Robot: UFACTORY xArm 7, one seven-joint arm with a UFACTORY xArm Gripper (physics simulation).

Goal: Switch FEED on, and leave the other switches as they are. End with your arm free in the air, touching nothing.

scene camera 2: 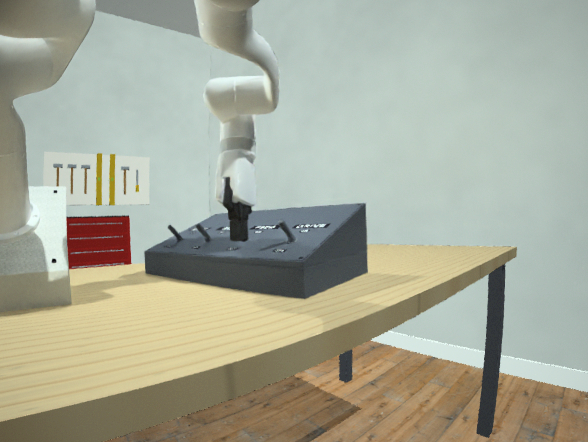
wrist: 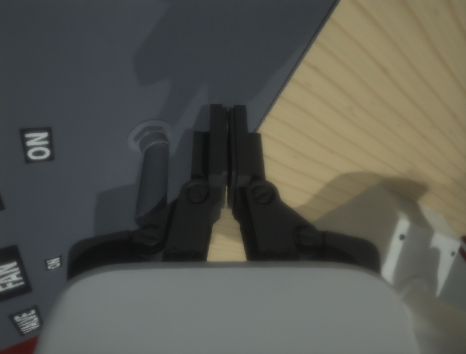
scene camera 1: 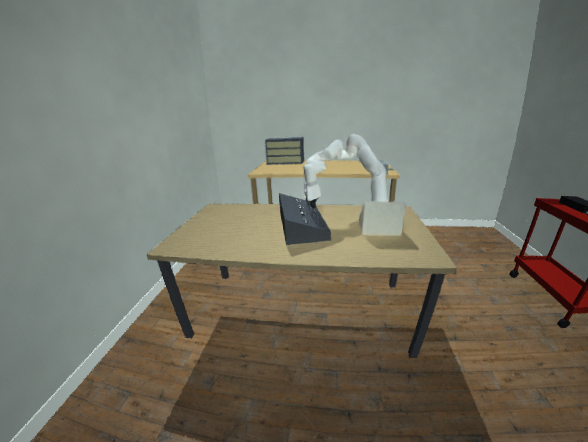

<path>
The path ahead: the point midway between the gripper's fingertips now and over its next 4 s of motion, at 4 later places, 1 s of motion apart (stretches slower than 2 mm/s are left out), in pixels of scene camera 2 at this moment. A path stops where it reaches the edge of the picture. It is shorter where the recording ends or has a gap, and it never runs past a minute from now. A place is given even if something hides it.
The gripper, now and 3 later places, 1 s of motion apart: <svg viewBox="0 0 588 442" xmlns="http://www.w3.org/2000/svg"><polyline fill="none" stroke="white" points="239,240 239,239 239,230 237,173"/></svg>
</path>
